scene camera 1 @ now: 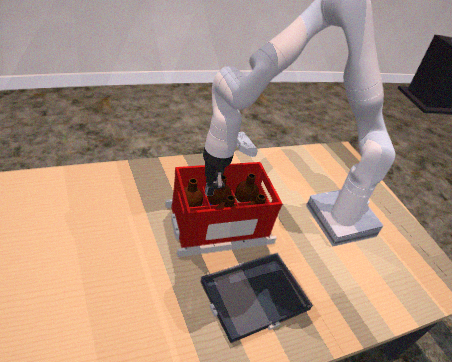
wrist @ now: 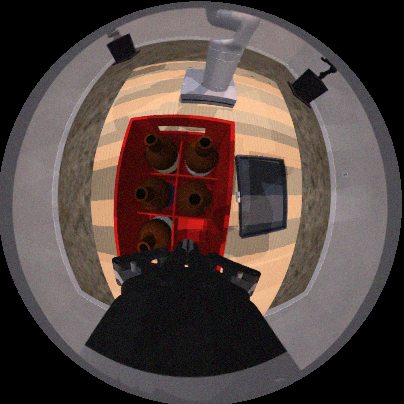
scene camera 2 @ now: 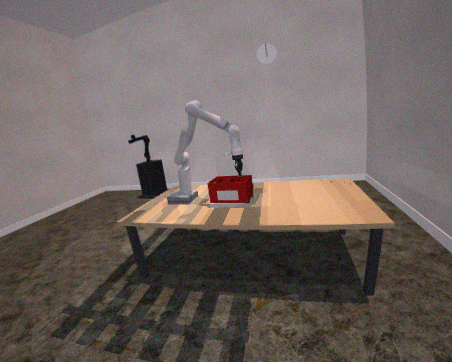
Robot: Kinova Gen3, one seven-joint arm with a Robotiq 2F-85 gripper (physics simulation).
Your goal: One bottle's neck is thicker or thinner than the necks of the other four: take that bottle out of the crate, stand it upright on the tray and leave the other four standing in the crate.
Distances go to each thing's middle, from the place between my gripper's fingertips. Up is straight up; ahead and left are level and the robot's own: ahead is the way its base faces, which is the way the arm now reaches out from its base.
Labels:
I see the dark grey tray [scene camera 1: 249, 297] 23 cm to the left of my hand, 17 cm below it and 11 cm behind it.

